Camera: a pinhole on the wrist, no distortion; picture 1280 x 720 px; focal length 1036.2 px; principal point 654.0 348.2 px. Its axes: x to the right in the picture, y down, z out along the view. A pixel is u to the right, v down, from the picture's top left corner.
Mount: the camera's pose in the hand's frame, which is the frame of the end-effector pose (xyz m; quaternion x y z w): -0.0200 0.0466 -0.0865 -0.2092 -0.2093 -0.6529 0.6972
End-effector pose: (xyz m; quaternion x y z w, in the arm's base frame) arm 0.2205 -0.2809 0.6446 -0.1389 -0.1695 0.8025 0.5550
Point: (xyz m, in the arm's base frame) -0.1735 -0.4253 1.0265
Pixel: 1009.0 359.1
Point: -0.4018 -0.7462 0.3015
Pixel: outside the picture
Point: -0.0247 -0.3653 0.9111
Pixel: 1135.9 380.6
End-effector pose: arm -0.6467 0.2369 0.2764 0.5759 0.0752 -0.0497 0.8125
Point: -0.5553 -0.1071 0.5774
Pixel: 1035.4 456.8
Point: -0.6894 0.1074 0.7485
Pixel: 476.1 151.2
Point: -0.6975 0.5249 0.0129
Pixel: behind the camera
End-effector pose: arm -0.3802 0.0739 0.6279 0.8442 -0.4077 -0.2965 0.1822
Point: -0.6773 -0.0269 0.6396
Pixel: 638.5 215.4
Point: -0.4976 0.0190 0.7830
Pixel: outside the picture
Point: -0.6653 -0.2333 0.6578
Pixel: 384.0 679.0
